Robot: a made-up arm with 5 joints. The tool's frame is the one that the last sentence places. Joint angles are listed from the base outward.
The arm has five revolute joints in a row. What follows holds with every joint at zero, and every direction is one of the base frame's. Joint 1 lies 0.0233 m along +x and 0.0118 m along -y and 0.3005 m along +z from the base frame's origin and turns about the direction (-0.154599, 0.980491, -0.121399). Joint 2 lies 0.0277 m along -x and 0.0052 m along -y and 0.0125 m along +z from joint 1 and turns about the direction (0.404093, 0.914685, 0.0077). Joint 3 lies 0.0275 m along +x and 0.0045 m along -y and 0.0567 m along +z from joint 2 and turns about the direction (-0.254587, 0.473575, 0.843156). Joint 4 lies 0.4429 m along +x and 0.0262 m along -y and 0.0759 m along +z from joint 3 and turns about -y. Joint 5 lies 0.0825 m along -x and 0.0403 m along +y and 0.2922 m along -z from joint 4 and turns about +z. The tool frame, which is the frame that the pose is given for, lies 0.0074 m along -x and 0.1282 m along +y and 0.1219 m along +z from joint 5; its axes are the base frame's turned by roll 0.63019, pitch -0.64 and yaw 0.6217 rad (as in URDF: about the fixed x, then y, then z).
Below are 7 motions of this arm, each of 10 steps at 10 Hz.
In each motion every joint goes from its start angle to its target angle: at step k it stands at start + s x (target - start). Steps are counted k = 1, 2, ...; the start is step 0. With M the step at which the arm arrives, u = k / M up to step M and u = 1 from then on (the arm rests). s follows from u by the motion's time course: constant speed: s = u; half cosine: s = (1 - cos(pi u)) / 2; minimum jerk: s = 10 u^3 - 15 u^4 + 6 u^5.
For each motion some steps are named. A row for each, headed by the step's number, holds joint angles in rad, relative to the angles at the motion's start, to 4 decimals.
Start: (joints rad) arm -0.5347 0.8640 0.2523 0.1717 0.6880
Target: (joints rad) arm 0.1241 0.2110 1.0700 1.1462 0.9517
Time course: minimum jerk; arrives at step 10
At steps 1, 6, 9, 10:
1: 0.0056 -0.0056 0.0070 0.0083 0.0023
6: 0.4497 -0.4457 0.5581 0.6652 0.1800
9: 0.6532 -0.6474 0.8107 0.9662 0.2614
10: 0.6588 -0.6530 0.8177 0.9745 0.2637

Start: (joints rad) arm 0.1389 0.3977 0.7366 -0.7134 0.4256
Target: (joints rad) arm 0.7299 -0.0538 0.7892 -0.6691 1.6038
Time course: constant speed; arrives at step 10
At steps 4, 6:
4: 0.2364 -0.1806 0.0210 0.0177 0.4713
6: 0.3546 -0.2709 0.0316 0.0266 0.7069

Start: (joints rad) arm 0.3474 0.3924 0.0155 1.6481 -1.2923
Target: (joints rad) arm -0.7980 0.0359 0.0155 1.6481 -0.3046
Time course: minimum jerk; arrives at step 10
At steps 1, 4, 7, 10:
1: -0.0098 -0.0031 0.0000 0.0000 0.0085
4: -0.3636 -0.1132 0.0000 0.0000 0.3135
7: -0.9586 -0.2984 0.0000 0.0000 0.8266
10: -1.1454 -0.3565 0.0000 0.0000 0.9877

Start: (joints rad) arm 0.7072 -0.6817 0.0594 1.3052 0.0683
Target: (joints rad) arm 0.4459 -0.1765 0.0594 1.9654 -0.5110
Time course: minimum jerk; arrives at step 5
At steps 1, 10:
1: -0.0151 0.0293 0.0000 0.0382 -0.0336
10: -0.2613 0.5052 0.0000 0.6602 -0.5793

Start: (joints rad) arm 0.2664 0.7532 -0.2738 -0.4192 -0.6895
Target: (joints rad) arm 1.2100 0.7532 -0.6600 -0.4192 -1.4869
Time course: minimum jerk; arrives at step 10
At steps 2, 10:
2: 0.0547 0.0000 -0.0224 0.0000 -0.0462
10: 0.9436 0.0000 -0.3862 0.0000 -0.7974

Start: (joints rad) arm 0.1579 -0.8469 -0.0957 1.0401 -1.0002
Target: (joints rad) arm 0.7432 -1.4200 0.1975 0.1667 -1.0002
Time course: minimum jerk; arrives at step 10
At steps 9, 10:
9: 0.5803 -0.5682 0.2907 -0.8659 0.0000
10: 0.5853 -0.5731 0.2932 -0.8734 0.0000

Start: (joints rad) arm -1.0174 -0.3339 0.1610 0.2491 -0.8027
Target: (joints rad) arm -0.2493 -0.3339 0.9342 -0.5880 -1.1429
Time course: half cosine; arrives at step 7
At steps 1, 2, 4, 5, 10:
1: 0.0380 0.0000 0.0383 -0.0414 -0.0168
2: 0.1446 0.0000 0.1456 -0.1576 -0.0640
4: 0.4695 0.0000 0.4726 -0.5117 -0.2080
5: 0.6235 0.0000 0.6276 -0.6795 -0.2762
10: 0.7681 0.0000 0.7732 -0.8371 -0.3402

